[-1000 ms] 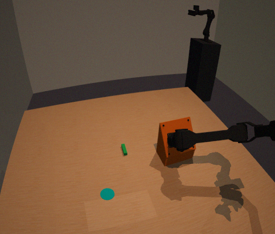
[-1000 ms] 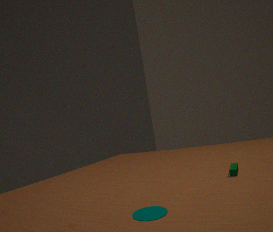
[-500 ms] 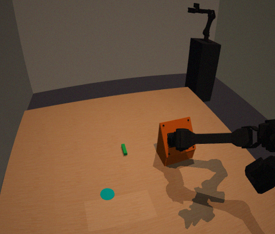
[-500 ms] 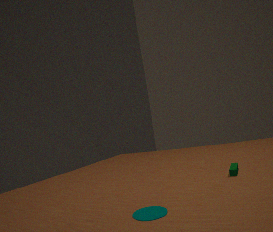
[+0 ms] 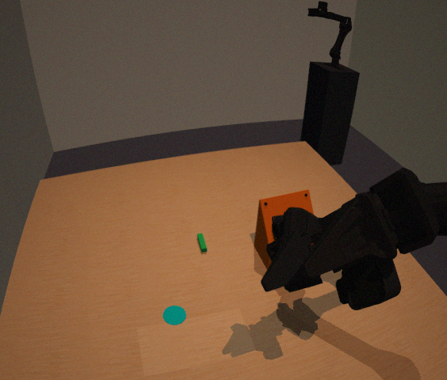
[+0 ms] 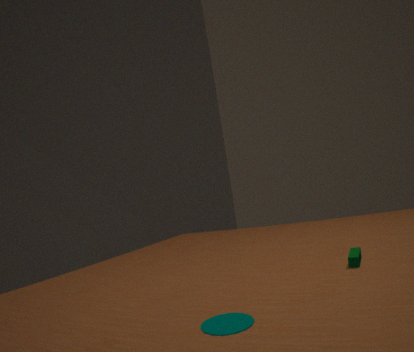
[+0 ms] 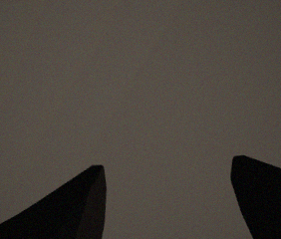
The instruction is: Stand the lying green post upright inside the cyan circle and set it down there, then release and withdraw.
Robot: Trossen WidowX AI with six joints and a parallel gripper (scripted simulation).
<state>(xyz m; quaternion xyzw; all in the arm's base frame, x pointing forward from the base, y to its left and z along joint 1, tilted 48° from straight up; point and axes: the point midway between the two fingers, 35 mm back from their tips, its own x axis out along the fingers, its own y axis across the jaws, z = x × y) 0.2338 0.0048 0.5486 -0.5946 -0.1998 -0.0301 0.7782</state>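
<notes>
Now: gripper tip 520 mm to the left of the green post, 500 mm above it and 30 mm past it. From my gripper tip the other things lie so: cyan circle: 500 mm below, 290 mm to the right, 90 mm ahead.
</notes>
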